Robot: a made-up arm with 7 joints. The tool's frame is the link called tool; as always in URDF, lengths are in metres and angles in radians. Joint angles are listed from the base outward. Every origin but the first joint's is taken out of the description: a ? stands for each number. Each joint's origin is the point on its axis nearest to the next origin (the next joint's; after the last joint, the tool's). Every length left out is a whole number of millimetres.
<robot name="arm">
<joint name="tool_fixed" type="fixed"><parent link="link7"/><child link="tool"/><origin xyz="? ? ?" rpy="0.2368 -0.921 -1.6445"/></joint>
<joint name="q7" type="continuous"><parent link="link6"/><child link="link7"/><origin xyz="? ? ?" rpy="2.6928 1.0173 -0.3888"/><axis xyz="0 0 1"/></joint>
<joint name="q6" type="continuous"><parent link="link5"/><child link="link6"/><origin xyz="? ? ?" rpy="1.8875 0.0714 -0.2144"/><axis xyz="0 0 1"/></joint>
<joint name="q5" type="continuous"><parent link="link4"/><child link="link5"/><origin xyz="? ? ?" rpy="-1.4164 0.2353 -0.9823"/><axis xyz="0 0 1"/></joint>
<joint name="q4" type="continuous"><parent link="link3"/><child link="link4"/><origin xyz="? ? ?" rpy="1.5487 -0.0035 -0.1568"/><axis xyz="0 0 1"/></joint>
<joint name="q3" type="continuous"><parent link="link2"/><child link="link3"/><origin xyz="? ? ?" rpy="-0.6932 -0.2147 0.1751"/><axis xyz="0 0 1"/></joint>
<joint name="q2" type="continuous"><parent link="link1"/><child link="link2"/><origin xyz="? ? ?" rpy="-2.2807 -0.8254 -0.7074"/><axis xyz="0 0 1"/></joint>
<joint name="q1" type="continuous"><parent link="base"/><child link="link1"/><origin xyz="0.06 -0.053 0.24" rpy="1.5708 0 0"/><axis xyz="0 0 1"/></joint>
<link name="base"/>
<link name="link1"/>
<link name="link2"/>
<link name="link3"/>
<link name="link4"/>
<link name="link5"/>
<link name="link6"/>
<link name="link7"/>
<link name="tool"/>
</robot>
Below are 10 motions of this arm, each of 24 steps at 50 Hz.
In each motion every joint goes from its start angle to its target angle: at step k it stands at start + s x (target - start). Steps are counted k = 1, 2, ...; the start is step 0. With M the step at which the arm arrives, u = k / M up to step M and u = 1 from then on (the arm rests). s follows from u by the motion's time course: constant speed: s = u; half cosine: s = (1 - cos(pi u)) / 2; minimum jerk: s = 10 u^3 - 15 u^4 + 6 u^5.
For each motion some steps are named. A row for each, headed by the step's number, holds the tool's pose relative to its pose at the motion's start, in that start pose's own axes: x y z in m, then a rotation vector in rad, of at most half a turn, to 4 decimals.
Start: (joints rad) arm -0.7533 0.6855 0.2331 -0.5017 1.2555 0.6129 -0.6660
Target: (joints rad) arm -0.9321 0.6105 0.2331 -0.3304 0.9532 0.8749 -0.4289
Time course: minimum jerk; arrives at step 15
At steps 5, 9, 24:
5: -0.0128 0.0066 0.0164 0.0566 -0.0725 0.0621
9: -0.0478 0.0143 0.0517 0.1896 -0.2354 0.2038
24: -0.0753 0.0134 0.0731 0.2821 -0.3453 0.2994

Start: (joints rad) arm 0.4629 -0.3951 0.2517 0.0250 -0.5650 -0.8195 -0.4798
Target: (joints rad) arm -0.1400 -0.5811 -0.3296 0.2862 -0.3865 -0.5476 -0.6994
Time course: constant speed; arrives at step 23
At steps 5, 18, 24:
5: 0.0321 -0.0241 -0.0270 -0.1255 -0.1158 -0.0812
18: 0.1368 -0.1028 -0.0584 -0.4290 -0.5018 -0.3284
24: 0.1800 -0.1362 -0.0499 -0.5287 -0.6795 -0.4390

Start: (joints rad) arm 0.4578 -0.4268 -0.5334 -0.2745 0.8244 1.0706 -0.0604
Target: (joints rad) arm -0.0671 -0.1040 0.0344 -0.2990 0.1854 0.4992 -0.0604
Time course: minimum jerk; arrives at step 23
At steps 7, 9, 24:
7: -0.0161 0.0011 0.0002 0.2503 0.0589 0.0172
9: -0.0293 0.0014 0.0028 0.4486 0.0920 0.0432
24: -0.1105 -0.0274 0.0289 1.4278 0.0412 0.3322

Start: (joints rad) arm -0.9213 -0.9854 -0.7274 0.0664 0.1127 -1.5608 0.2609
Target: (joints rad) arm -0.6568 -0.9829 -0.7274 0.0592 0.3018 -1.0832 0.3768
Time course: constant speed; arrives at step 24
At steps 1, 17, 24:
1: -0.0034 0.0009 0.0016 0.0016 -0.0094 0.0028
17: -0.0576 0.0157 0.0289 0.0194 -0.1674 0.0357
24: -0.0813 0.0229 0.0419 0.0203 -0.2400 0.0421

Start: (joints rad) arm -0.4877 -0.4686 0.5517 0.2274 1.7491 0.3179 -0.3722
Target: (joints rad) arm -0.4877 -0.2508 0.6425 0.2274 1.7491 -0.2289 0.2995
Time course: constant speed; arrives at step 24
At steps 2, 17, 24:
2: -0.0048 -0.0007 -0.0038 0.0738 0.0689 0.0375
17: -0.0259 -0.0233 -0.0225 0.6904 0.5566 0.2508
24: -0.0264 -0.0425 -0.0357 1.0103 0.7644 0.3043

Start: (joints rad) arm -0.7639 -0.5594 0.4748 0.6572 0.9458 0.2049 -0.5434
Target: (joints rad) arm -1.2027 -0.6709 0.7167 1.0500 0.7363 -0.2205 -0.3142
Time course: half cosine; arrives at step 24
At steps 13, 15, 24:
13: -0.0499 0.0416 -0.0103 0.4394 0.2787 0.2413
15: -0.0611 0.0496 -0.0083 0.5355 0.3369 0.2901
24: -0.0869 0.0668 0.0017 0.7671 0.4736 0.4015

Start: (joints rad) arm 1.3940 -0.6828 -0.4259 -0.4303 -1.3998 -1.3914 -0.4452
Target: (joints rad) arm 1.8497 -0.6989 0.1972 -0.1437 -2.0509 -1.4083 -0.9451
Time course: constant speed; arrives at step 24
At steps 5, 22, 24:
5: 0.0119 0.0004 -0.0138 -0.1566 -0.0819 -0.0850
22: 0.0510 -0.0256 0.0051 -0.5466 -0.3018 -0.4474
24: 0.0540 -0.0316 0.0125 -0.5813 -0.3159 -0.4949

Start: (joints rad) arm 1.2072 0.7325 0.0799 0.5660 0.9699 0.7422 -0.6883
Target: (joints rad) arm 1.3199 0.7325 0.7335 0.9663 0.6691 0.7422 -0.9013
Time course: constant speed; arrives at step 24
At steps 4, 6, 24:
4: -0.0095 0.0010 -0.0015 0.0331 0.0217 -0.0741
6: -0.0140 0.0017 -0.0017 0.0473 0.0323 -0.1130
24: -0.0451 0.0134 0.0102 0.0952 0.1282 -0.5049

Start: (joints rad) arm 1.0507 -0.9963 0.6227 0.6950 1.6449 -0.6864 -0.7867
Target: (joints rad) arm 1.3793 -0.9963 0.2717 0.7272 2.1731 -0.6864 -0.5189
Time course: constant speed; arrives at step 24
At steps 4, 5, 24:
4: -0.0019 -0.0096 0.0294 0.0812 -0.0445 -0.0115
5: -0.0030 -0.0121 0.0367 0.1013 -0.0561 -0.0135
24: -0.0656 -0.0606 0.1651 0.4606 -0.3074 0.0159

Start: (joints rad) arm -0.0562 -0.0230 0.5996 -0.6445 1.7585 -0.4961 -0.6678
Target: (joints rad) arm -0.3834 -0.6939 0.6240 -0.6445 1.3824 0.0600 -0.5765
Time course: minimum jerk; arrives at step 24
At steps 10, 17, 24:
10: -0.0225 -0.0044 0.0238 -0.2461 -0.2607 -0.1465
17: -0.0685 0.0187 0.0545 -0.6486 -0.6438 -0.2516
24: -0.0841 0.0321 0.0592 -0.7789 -0.7590 -0.2574

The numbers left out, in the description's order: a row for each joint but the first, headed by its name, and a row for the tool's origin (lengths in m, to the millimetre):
tool: 0.13 0.017 0
q7: -0.135 0.083 0
q6: 0.013 0.133 0
q5: 0.035 -0.274 0
q4: -0.018 -0.052 0
q3: -0.003 -0.025 0
q2: 0.024 0 0

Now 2 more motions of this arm.
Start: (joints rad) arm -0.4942 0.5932 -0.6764 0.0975 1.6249 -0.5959 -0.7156
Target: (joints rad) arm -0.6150 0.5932 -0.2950 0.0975 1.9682 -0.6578 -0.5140
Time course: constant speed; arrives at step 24
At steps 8, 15, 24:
8: 0.0096 -0.0073 -0.0006 0.1994 0.2275 0.0352
15: 0.0216 -0.0166 -0.0053 0.3761 0.4240 0.0448
24: 0.0397 -0.0319 -0.0197 0.6049 0.6710 0.0255

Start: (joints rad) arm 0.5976 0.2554 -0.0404 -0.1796 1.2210 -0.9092 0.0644
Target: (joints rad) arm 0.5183 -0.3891 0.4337 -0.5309 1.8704 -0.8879 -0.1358
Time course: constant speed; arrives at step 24
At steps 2, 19, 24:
2: -0.0019 0.0019 0.0113 0.0217 0.0134 -0.0622
19: -0.0074 0.0135 0.1032 0.1806 0.0162 -0.6538
24: -0.0099 0.0157 0.1286 0.2182 -0.0226 -0.8401

